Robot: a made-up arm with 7 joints.
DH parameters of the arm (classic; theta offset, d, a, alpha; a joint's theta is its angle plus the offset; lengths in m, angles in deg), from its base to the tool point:
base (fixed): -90 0.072 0 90
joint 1: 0 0.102 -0.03 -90
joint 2: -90 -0.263 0.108 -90
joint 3: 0 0.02 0.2 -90
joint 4: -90 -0.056 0.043 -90
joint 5: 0 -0.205 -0.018 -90
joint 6: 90 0.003 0.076 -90
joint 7: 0 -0.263 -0.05 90
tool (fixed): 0 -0.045 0 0
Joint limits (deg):
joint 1: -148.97..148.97
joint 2: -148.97..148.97
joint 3: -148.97..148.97
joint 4: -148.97..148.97
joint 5: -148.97..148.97
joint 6: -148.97..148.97
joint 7: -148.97..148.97
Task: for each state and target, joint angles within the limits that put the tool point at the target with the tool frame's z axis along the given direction. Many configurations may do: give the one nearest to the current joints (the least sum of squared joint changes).
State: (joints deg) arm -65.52 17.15 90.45 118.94 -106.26 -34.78 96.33
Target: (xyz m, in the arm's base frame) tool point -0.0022 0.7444 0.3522 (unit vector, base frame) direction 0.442 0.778 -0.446
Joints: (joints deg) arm -108.46 38.57 94.24 143.65 -73.06 11.69 104.33
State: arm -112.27 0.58 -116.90 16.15 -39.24 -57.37 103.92
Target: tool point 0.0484 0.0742 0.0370 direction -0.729 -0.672 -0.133
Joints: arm -100.66 2.12 -129.55 32.50 -57.36 -94.39 121.58
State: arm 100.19 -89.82 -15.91 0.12 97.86 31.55 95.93
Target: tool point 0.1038 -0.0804 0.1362 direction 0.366 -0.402 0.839
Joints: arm 124.43 -77.07 -22.81 -25.76 104.82 33.32 88.94
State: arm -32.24 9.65 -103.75 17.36 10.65 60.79 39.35
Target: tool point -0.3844 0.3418 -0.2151 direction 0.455 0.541 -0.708
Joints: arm -36.12 -24.10 -135.30 -18.18 -26.97 52.26 38.81
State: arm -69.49 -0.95 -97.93 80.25 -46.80 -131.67 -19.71
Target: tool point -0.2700 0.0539 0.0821 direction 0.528 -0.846 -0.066
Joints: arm -83.38 19.01 -62.99 63.33 -54.48 -100.51 -15.71
